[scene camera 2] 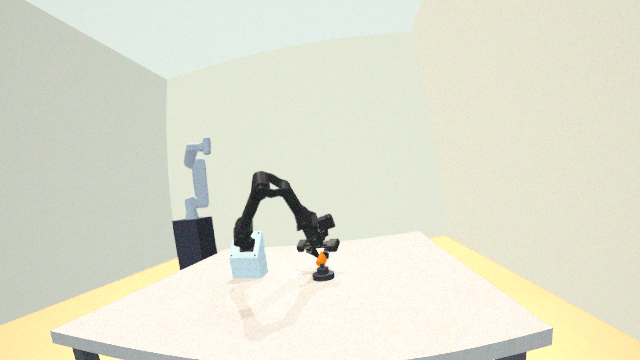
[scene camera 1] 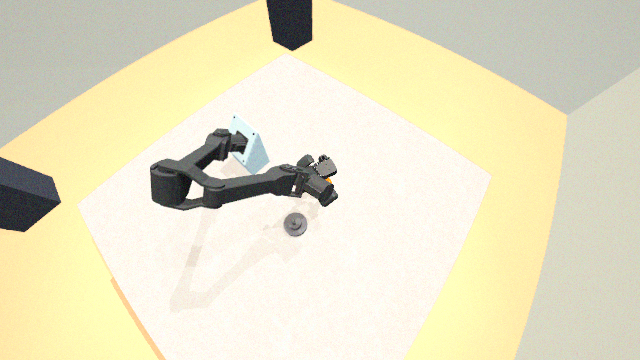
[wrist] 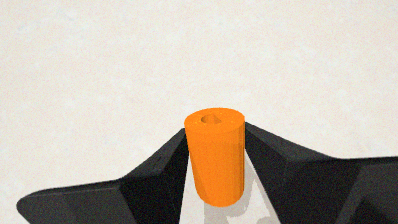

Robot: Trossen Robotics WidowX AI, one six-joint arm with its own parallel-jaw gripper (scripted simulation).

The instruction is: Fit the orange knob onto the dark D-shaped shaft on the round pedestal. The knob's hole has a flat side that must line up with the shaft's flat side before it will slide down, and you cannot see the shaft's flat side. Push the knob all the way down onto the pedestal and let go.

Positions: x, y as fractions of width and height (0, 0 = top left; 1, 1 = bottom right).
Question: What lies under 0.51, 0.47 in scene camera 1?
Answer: My gripper.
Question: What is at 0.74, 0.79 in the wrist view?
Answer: My gripper.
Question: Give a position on an orange knob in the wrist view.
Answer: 0.54, 0.61
